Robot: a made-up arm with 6 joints.
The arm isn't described. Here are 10 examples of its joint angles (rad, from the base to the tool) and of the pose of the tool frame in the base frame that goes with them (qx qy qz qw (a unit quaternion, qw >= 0); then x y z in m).
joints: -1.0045 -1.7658 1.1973 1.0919 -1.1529 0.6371
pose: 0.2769 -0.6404 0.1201 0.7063 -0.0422 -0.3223 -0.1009
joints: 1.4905 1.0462 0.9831 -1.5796 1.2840 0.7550
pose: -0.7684 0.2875 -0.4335 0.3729 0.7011 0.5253 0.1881
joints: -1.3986 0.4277 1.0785 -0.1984 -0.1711 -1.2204
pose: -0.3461 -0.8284 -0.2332 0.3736 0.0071 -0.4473 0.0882
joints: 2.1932 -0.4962 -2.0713 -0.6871 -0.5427 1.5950
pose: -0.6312 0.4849 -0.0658 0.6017 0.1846 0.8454 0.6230
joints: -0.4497 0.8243 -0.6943 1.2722 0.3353 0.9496
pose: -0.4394 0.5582 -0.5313 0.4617 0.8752 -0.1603 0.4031
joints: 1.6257 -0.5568 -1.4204 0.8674 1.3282 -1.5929
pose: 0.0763 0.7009 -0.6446 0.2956 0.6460 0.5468 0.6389
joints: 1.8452 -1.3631 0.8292 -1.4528 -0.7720 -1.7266
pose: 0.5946 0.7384 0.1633 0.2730 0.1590 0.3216 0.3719
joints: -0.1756 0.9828 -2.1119 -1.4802 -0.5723 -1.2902
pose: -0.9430 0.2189 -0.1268 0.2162 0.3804 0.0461 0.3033
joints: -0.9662 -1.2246 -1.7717 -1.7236 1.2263 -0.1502
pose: 0.5043 -0.1560 -0.0169 0.8492 -0.2814 -0.5500 0.5726
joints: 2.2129 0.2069 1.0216 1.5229 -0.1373 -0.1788
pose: -0.3471 0.1409 0.8915 0.2547 0.1938 0.4536 0.9992
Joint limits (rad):
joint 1: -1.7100..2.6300
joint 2: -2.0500..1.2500
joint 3: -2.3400..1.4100
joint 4: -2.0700..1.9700
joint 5: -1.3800..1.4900
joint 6: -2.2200..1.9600
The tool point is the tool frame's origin. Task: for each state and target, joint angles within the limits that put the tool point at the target. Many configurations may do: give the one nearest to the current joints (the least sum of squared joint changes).
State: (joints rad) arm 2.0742 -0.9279 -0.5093 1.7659 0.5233 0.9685
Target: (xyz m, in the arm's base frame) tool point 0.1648 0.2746 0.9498
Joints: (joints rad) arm 2.2513 -0.6947 -0.5533 1.9700 0.4656 1.4796
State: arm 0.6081 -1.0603 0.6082 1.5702 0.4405 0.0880
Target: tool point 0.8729 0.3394 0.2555
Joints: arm 1.1988 -1.2832 0.7716 1.6338 0.2321 0.0573
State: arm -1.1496 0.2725 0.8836 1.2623 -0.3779 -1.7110
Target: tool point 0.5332 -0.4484 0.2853
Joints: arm -0.5228 0.2264 0.9184 1.1408 -0.2364 -1.5461
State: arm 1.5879 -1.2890 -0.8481 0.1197 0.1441 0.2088
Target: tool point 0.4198 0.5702 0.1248
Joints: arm 1.1318 -1.0880 -0.9988 -0.0563 -0.1582 -0.1037
